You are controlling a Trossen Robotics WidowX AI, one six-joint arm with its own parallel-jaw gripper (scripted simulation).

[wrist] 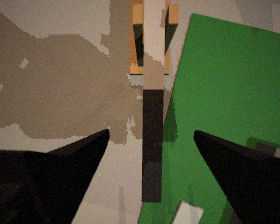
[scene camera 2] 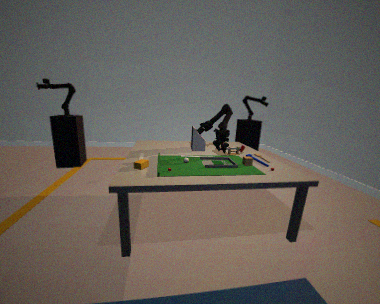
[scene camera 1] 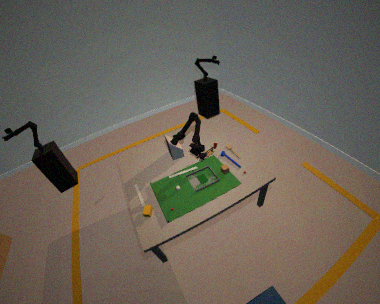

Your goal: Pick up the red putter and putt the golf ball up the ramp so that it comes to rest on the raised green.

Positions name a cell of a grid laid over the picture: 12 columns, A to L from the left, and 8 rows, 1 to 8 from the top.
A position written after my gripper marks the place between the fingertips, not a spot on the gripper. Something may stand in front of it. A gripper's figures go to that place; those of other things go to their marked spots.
Labels:
My gripper (wrist: G5) is 11 cm from the lens. A green mat (wrist: J4) is 17 cm from the lens.

